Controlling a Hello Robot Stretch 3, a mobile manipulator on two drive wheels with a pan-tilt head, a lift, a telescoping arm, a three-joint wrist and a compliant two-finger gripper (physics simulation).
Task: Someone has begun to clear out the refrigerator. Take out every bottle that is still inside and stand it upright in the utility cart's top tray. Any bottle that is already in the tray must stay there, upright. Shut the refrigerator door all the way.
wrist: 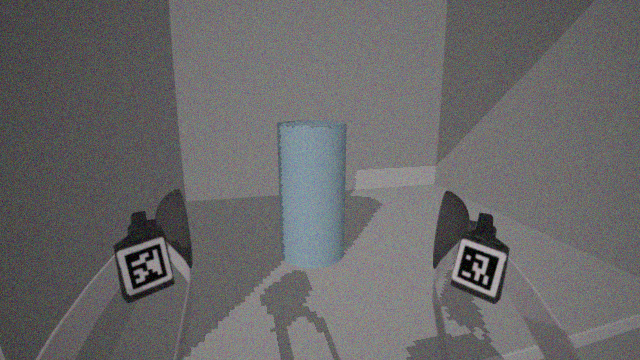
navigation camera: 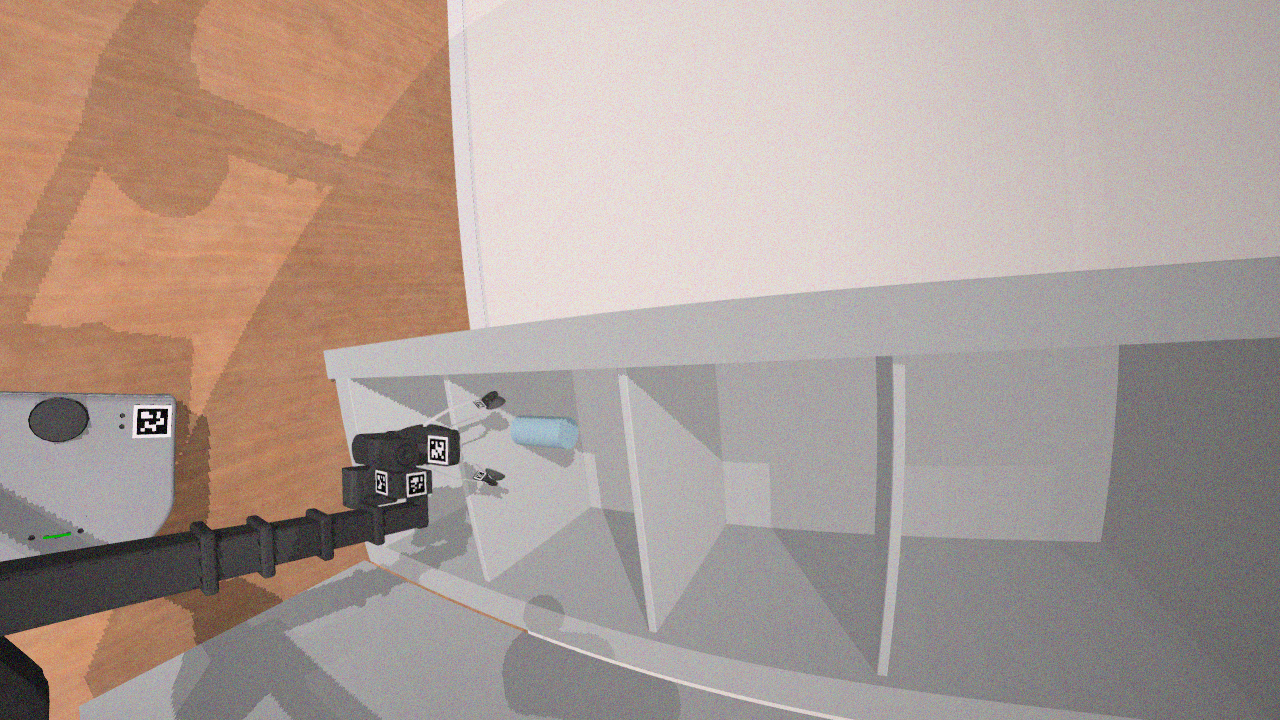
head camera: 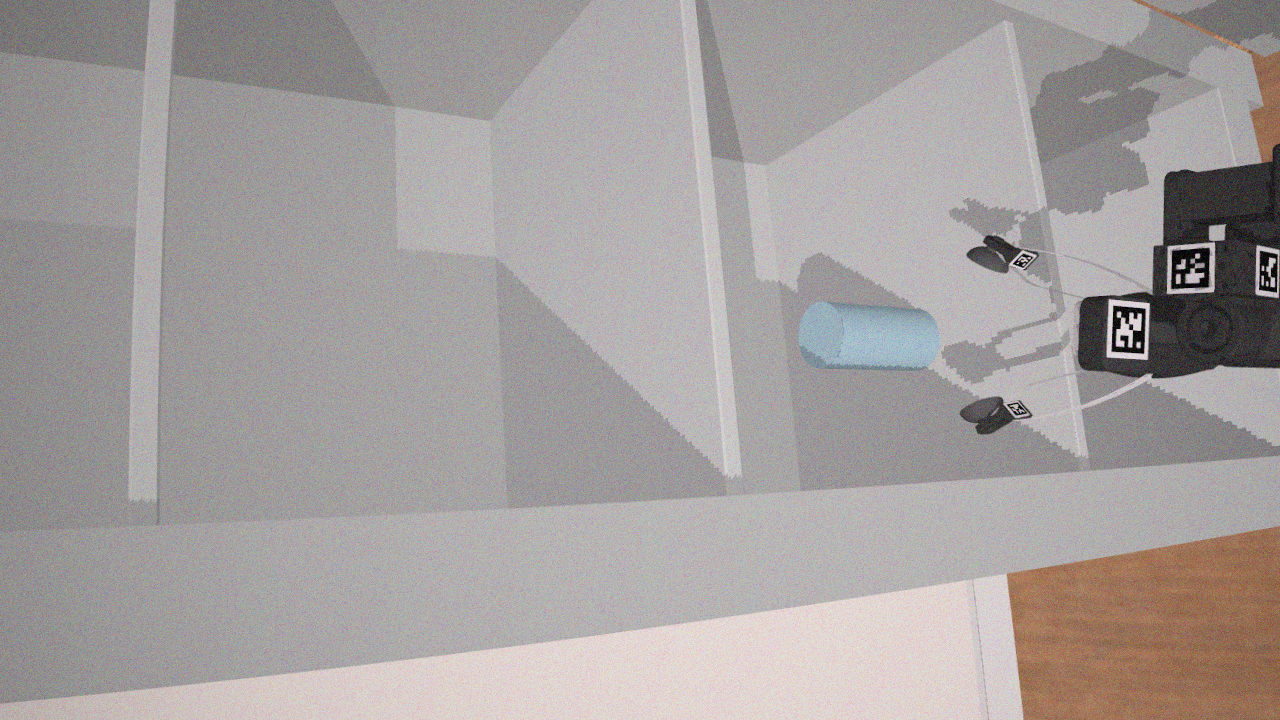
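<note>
A light blue bottle (head camera: 881,336) (navigation camera: 542,432) (wrist: 313,195), a plain cylinder, stands upright on a shelf (head camera: 904,170) (navigation camera: 528,519) (wrist: 380,295) inside the white refrigerator (head camera: 447,582) (navigation camera: 805,313). My gripper (head camera: 985,334) (navigation camera: 491,438) (wrist: 313,217) is open, its fingers wide apart. It reaches in over the shelf. The bottle is a little beyond the fingertips and centred between them in the wrist view, apart from both. The refrigerator door (navigation camera: 402,662) stands open at the bottom of the navigation view. The utility cart and its top tray do not show.
Another shelf (head camera: 713,268) (navigation camera: 640,501) lies above the bottle's shelf, and a further one (head camera: 147,268) (navigation camera: 893,501) is higher. Side walls flank the gripper. My arm (navigation camera: 286,546) extends to the refrigerator, with my base (navigation camera: 89,474) on the wooden floor (navigation camera: 295,295).
</note>
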